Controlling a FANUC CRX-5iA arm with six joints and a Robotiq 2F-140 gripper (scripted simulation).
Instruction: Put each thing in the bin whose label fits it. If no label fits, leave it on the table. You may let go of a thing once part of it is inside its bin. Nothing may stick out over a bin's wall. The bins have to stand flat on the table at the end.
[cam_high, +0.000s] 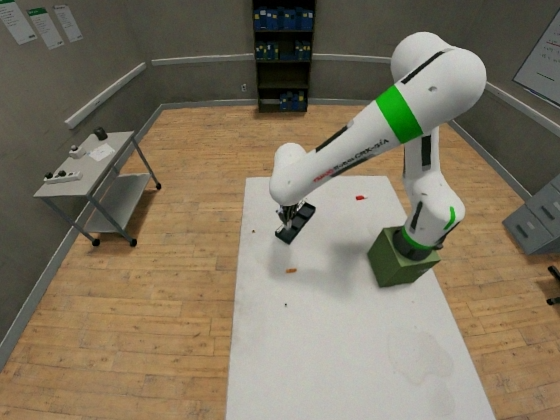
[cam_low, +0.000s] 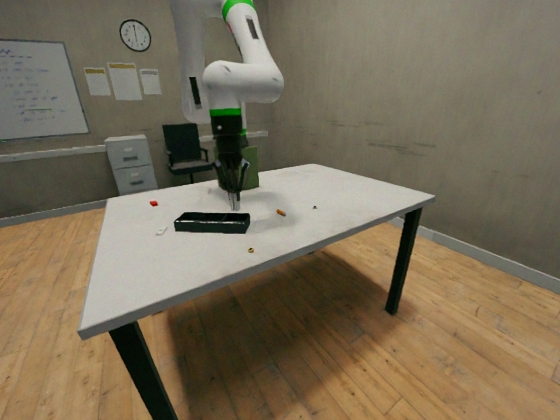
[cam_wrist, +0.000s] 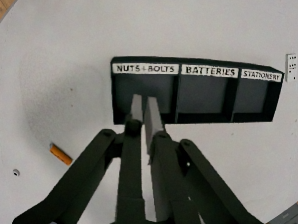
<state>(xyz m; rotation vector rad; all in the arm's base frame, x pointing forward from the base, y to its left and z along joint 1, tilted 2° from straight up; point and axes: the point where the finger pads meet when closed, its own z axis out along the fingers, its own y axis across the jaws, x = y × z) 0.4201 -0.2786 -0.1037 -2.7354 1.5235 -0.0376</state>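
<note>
My gripper is now 490 mm past the red piece, 150 mm to the left of it and 100 mm above it. From my hand the other things lie so: yellow ring: 160 mm ahead, 100 mm below, 60 mm to the right; then black bin tray: 80 mm below, 60 mm to the right, 60 mm behind; then orange object: 190 mm to the left, 100 mm below, 30 mm ahead.
</note>
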